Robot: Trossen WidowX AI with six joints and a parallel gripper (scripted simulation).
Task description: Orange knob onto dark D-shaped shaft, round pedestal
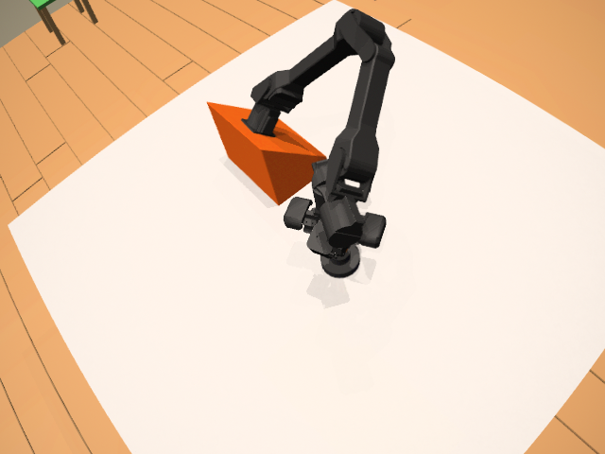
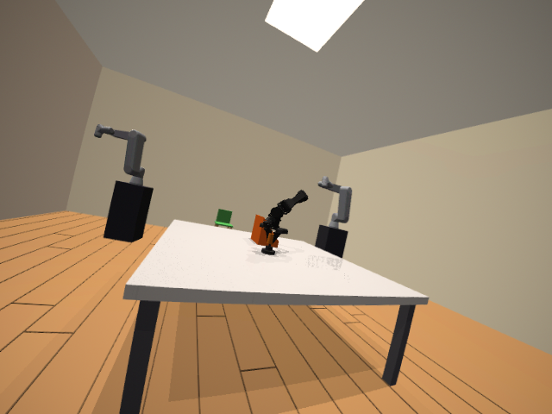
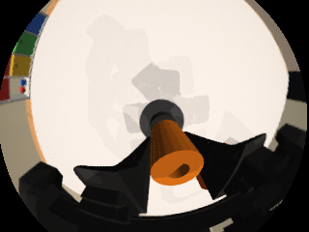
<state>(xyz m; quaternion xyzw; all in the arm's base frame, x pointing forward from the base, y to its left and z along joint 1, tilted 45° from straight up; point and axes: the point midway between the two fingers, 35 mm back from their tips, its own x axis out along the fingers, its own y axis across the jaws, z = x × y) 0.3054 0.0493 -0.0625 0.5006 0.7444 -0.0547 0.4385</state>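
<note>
Now: gripper tip 2 cm below the orange knob. Round my gripper tip: round pedestal 4 cm below.
</note>
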